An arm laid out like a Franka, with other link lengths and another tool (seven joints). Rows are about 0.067 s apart.
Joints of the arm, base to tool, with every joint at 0 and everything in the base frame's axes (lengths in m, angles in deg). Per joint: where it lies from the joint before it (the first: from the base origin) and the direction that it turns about. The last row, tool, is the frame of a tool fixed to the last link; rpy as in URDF.
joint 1: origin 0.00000 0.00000 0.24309 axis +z
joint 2: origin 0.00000 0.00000 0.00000 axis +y
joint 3: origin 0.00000 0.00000 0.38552 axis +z
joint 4: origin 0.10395 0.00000 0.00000 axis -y
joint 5: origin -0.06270 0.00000 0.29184 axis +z
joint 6: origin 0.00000 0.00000 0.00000 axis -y
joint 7: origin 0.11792 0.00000 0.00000 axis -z
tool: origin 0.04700 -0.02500 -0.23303 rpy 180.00 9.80 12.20
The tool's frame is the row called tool.
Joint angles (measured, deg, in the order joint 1, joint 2, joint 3, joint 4, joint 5, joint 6, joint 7), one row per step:
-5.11, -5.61, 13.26, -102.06, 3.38, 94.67, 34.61
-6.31, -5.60, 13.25, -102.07, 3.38, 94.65, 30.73
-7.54, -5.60, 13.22, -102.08, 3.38, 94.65, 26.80
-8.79, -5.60, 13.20, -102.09, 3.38, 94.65, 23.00
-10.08, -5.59, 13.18, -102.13, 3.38, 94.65, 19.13
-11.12, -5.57, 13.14, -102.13, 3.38, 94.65, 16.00
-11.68, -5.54, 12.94, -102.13, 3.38, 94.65, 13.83
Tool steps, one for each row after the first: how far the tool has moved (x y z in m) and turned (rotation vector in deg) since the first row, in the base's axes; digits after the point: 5 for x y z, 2 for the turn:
0.00357, -0.00842, -0.00025, 0.15, -0.08, 2.67
0.00697, -0.01718, -0.00035, 0.30, -0.20, 5.33
0.00998, -0.02606, -0.00045, 0.44, -0.32, 7.86
0.01266, -0.03521, -0.00085, 0.59, -0.40, 10.41
0.01475, -0.04275, -0.00102, 0.71, -0.49, 12.46
0.01610, -0.04812, -0.00125, 0.81, -0.55, 13.86

